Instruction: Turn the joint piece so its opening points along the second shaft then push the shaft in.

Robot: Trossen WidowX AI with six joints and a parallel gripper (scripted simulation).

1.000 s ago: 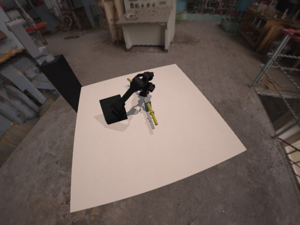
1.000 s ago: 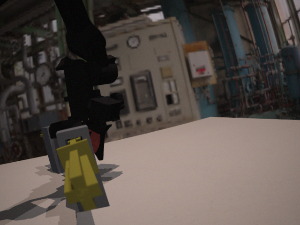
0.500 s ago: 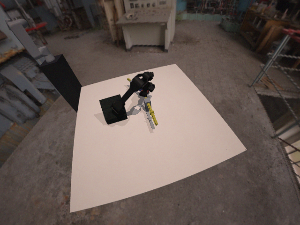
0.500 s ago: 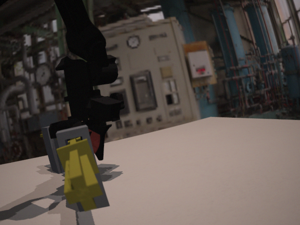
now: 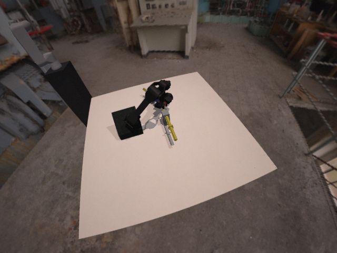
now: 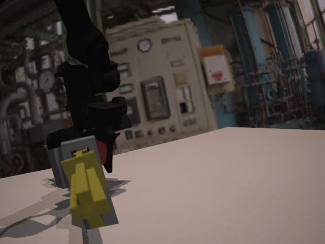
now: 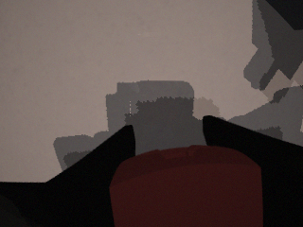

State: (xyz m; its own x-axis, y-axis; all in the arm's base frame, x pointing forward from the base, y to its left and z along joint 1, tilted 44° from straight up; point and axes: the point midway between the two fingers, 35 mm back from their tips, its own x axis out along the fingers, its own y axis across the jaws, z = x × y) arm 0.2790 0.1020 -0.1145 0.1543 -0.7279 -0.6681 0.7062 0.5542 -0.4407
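The dark red joint piece lies 1 cm behind my gripper tip, 1 cm to the left of it and 5 cm above it.
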